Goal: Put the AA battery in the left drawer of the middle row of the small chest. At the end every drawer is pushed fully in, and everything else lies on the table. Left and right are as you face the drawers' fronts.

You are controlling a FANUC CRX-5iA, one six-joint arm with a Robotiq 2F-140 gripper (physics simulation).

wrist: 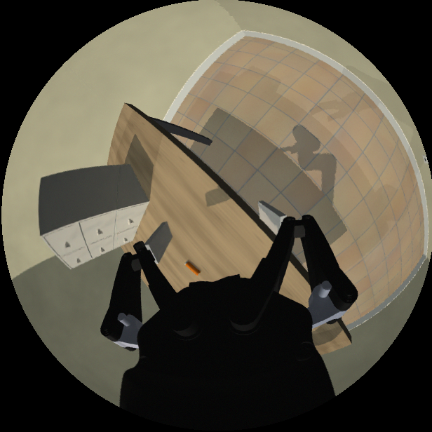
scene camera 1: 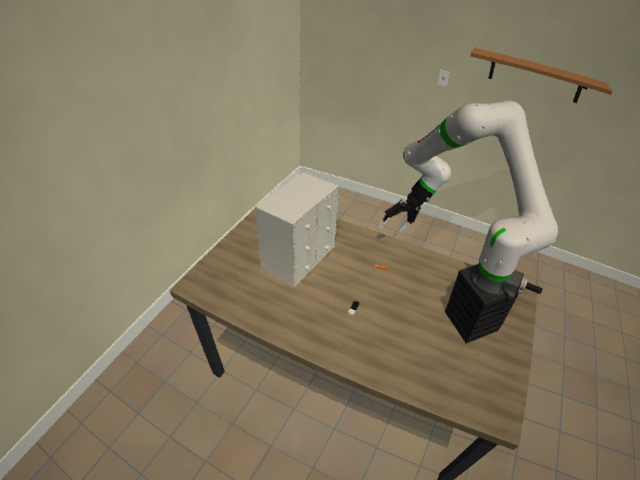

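Pixels of known places: gripper, fingertip midpoint: (scene camera 1: 389, 228); arm's base, origin of the base link: (scene camera 1: 490, 279).
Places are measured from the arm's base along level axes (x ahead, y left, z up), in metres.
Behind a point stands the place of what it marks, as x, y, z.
Note:
The AA battery, a small orange cylinder (scene camera 1: 381, 267) {0.443, -0.066, -0.243} (wrist: 192, 268), lies on the table (scene camera 1: 413, 356) {0.136, 0.269, -0.253} (wrist: 200, 215). The small white chest (scene camera 1: 276, 242) {0.776, 0.234, -0.047} (wrist: 92, 197) stands on the table's left part in the scene view, with two columns and three rows of knobbed drawers. Its fronts look flush. The left drawer of the middle row (scene camera 1: 301, 251) {0.692, 0.185, -0.088} (wrist: 95, 249) looks closed. My gripper (scene camera 1: 392, 225) {0.507, -0.270, -0.190} (wrist: 213, 219) is open and empty. It hangs in the air near the table's far edge, to the right of the chest and apart from the battery.
A small black-and-white object (scene camera 1: 353, 308) {0.431, 0.204, -0.240} lies on the table, nearer the front edge than the battery. The robot's black base (scene camera 1: 478, 312) {-0.008, 0.109, -0.065} stands at the table's right end. A wooden wall shelf (scene camera 1: 540, 69) is high on the wall behind the arm.

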